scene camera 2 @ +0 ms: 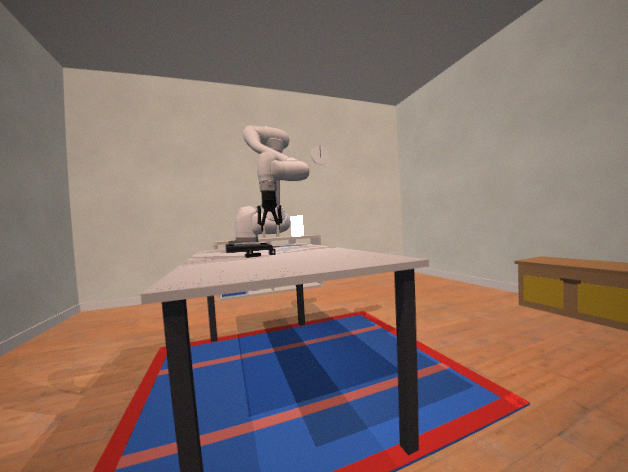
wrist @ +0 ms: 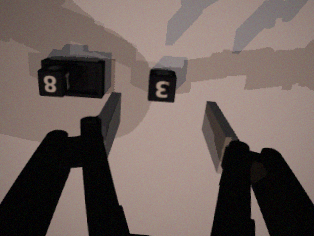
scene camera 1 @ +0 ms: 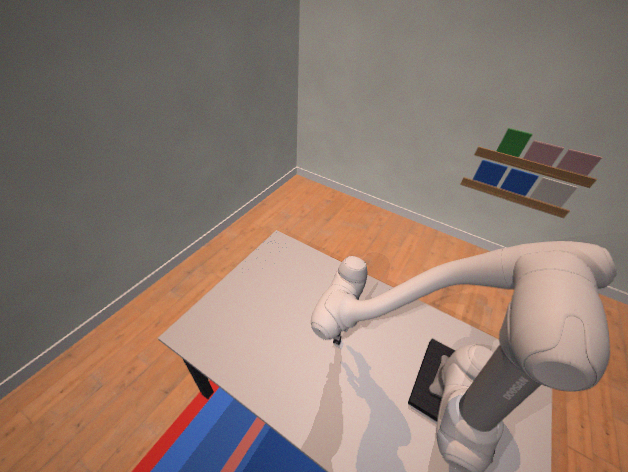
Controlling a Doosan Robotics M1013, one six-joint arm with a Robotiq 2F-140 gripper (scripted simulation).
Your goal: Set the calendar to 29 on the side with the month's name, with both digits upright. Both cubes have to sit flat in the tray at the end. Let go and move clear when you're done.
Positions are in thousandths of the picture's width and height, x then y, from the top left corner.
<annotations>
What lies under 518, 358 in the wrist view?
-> A black cube.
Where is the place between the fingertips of my gripper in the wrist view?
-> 518, 472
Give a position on a black cube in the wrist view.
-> At 174, 341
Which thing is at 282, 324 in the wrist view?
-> A black calendar tray.
</annotations>
